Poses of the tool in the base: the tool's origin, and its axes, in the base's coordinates. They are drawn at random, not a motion.
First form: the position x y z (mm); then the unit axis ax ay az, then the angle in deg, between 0 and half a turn.
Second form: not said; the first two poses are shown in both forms.
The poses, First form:
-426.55 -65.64 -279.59 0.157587 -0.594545 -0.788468 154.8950
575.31 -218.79 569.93 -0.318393 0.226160 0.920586 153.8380
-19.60 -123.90 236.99 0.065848 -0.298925 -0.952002 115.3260
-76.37 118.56 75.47 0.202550 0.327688 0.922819 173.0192
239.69 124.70 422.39 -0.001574 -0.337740 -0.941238 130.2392
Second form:
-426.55 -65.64 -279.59 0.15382 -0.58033 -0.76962 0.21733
575.31 -218.79 569.93 -0.31013 0.22029 0.89670 0.22633
-19.60 -123.90 236.99 0.05564 -0.25257 -0.80436 0.53490
-76.37 118.56 75.47 0.20217 0.32708 0.92111 0.06088
239.69 124.70 422.39 -0.00143 -0.30639 -0.85388 0.42073

